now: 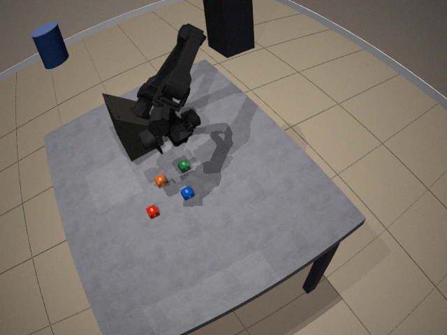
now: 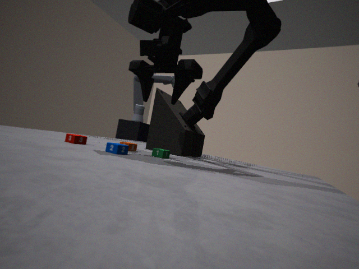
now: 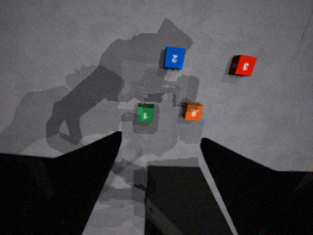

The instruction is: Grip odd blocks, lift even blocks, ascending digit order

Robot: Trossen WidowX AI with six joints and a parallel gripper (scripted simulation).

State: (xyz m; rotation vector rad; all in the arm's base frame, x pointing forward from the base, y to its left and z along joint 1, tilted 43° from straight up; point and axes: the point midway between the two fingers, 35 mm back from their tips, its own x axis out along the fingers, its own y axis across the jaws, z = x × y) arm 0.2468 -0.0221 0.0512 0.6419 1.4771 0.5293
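The green block lies 20 mm behind my gripper tip, 20 mm to the left of it and 120 mm below it. From my gripper tip the other things lie so: orange block: 10 mm behind, 70 mm to the right, 120 mm below; then blue block: 90 mm ahead, 30 mm to the right, 120 mm below; then red block: 80 mm ahead, 160 mm to the right, 120 mm below.
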